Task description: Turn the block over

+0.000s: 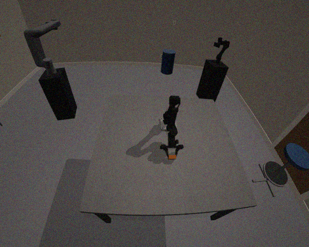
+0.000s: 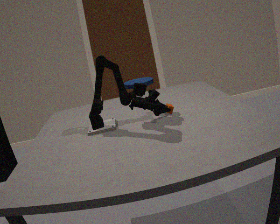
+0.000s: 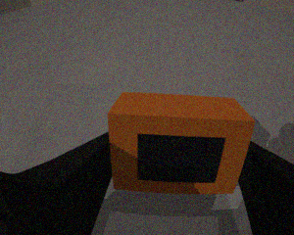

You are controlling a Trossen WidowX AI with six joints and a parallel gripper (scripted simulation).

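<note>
Right now the orange block is 10 mm behind my gripper tip.
</note>
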